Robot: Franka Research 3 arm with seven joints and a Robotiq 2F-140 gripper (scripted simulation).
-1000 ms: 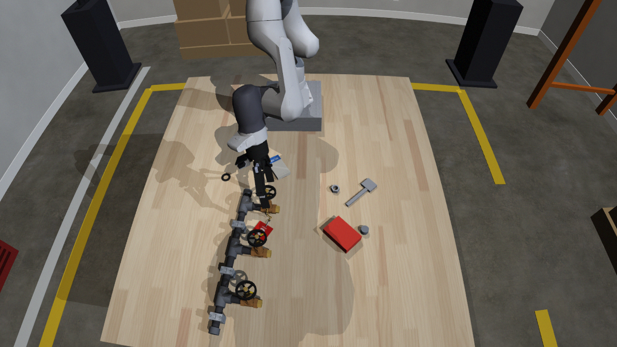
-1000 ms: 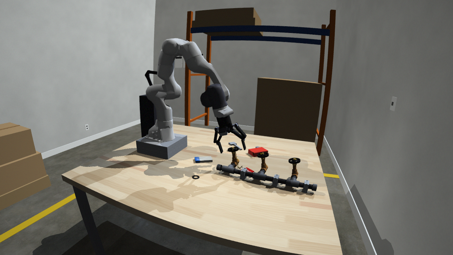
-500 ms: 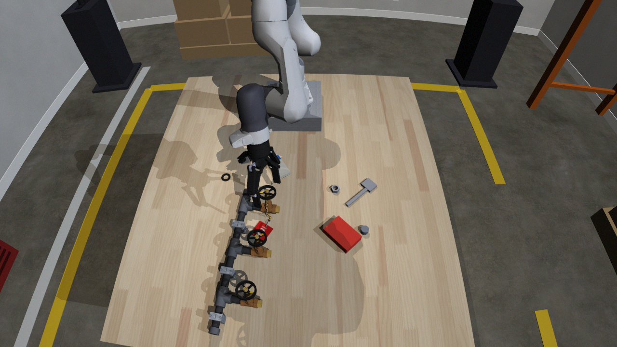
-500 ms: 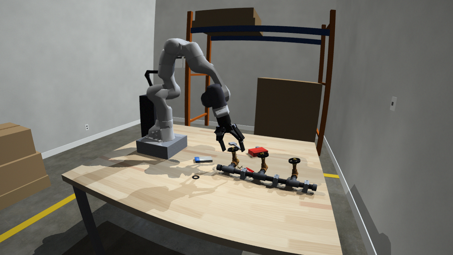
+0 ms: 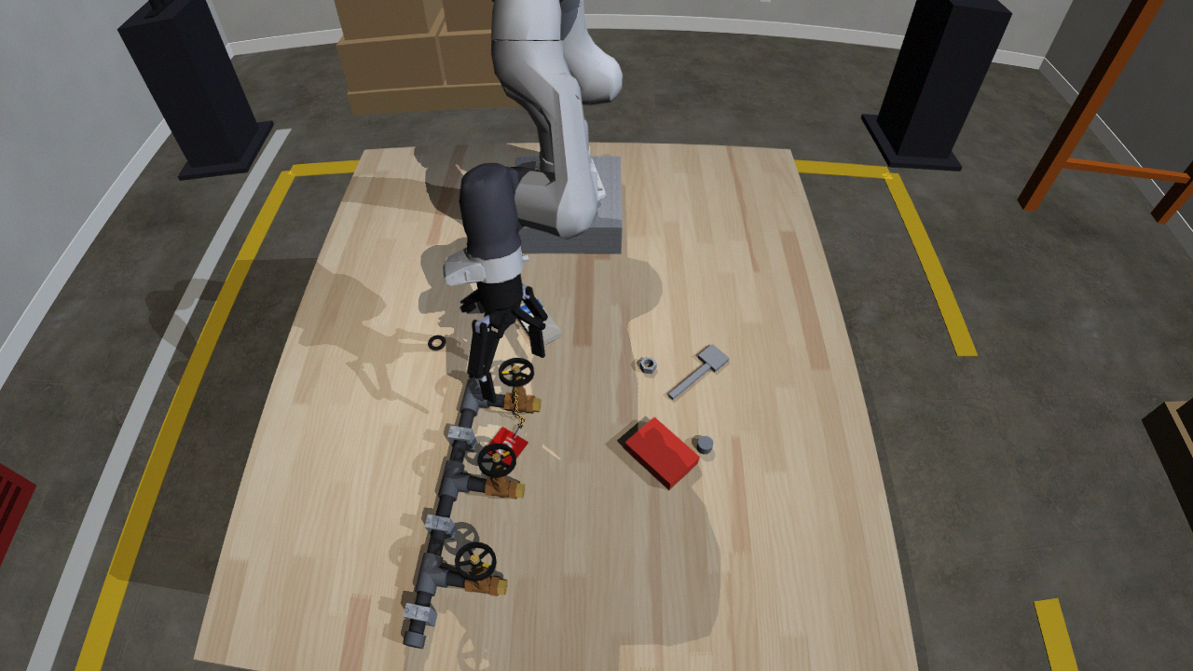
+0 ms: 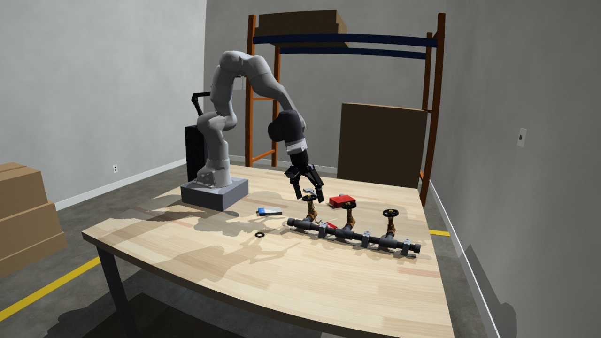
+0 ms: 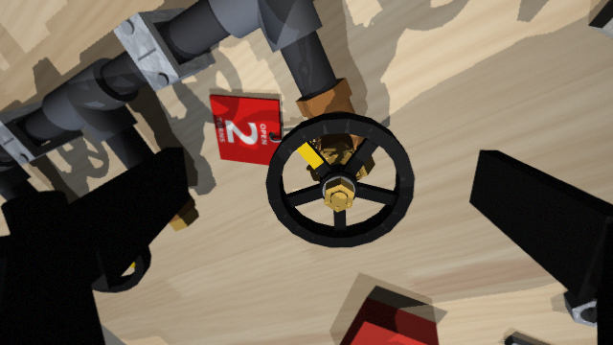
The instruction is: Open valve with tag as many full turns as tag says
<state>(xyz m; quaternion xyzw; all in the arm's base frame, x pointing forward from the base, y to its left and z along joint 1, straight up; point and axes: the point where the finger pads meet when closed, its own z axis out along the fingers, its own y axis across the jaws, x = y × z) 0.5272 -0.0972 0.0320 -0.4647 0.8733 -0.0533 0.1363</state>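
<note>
My hand is 90 mm short of the red tag, 20 mm to the left of it and 120 mm above it. From my hand the other things lie so: blue-and-white box (200 mm behind, 30 mm to the left, 110 mm below); then nut (80 mm behind, 260 mm to the left, 110 mm below); then black washer (160 mm behind, 190 mm to the right, 120 mm below).
</note>
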